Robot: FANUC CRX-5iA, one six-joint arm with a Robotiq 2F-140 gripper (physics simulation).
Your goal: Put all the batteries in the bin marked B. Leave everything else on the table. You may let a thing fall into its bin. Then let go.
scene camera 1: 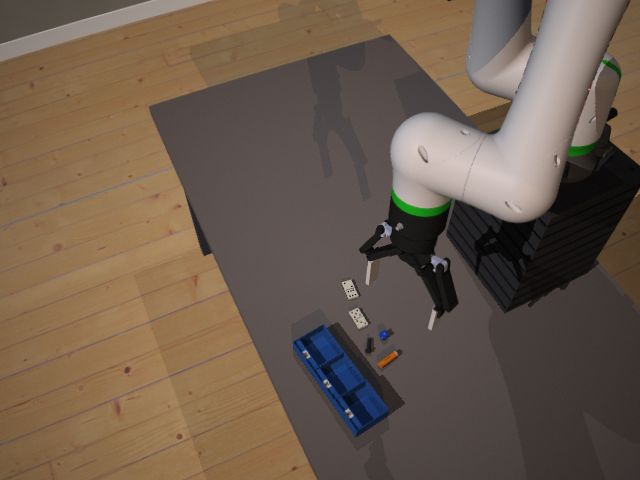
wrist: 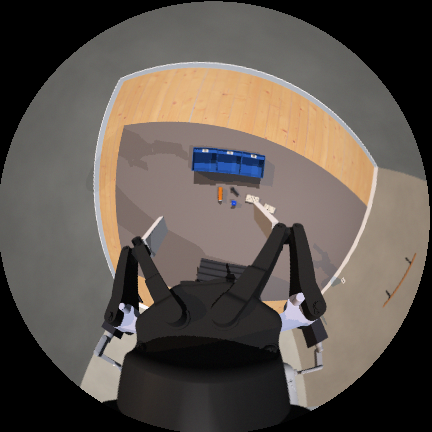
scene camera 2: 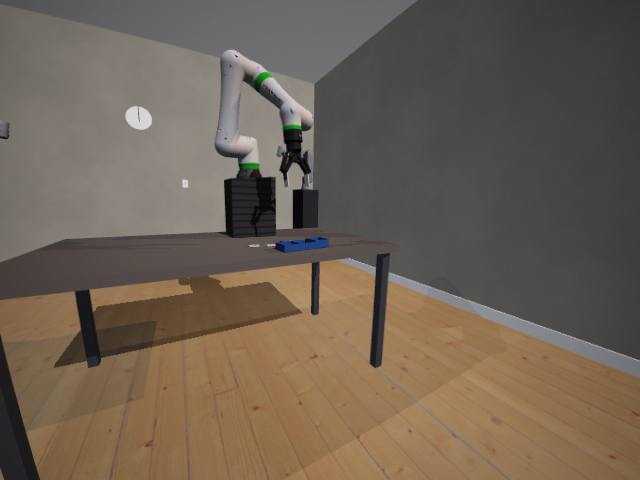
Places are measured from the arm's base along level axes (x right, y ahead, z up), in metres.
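Where they show: gripper, fingertip midpoint: [scene camera 1: 402,302] [wrist: 208,217] [scene camera 2: 297,186]; arm's base, origin of the base link: [scene camera 2: 250,178].
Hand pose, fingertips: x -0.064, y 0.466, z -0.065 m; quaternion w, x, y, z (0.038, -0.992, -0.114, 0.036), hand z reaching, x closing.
Things, the pixels of their centre, and the offset from my fingertips. Level surfaces: height alone.
- blue three-compartment bin tray, body centre: [scene camera 1: 339,377] [wrist: 228,161] [scene camera 2: 303,244] dx +0.037, dy +0.109, dz -0.276 m
- small dark item, body centre: [scene camera 1: 368,345] [wrist: 234,190] dx +0.070, dy +0.003, dz -0.290 m
- small blue item, body centre: [scene camera 1: 383,335] [wrist: 233,202] dx +0.070, dy -0.040, dz -0.288 m
- table, its level: dz -0.296 m
An orange cylinder with a dark end, a battery by its look [scene camera 1: 387,359] [wrist: 220,194], lies on the table beside the blue three-compartment bin tray [scene camera 1: 372,423] [scene camera 2: 302,246] [wrist: 228,172]. A small dark item [scene camera 1: 369,344] [wrist: 234,191] lies between it and the dominoes; its kind is too small to tell. Each compartment has a white label, too small to read, so which is B cannot be told. My gripper [scene camera 1: 399,305] [scene camera 2: 296,186] [wrist: 208,217] is open and empty, high above the table, fingers pointing down.
A small blue item [scene camera 1: 384,334] [wrist: 233,203] lies near the dark one. Two white dominoes [scene camera 1: 349,289] [scene camera 1: 358,318] [wrist: 252,199] [wrist: 270,208] lie farther along the table [scene camera 1: 248,155]. The black ribbed pedestal [scene camera 1: 558,253] [scene camera 2: 248,206] stands under the arm's base.
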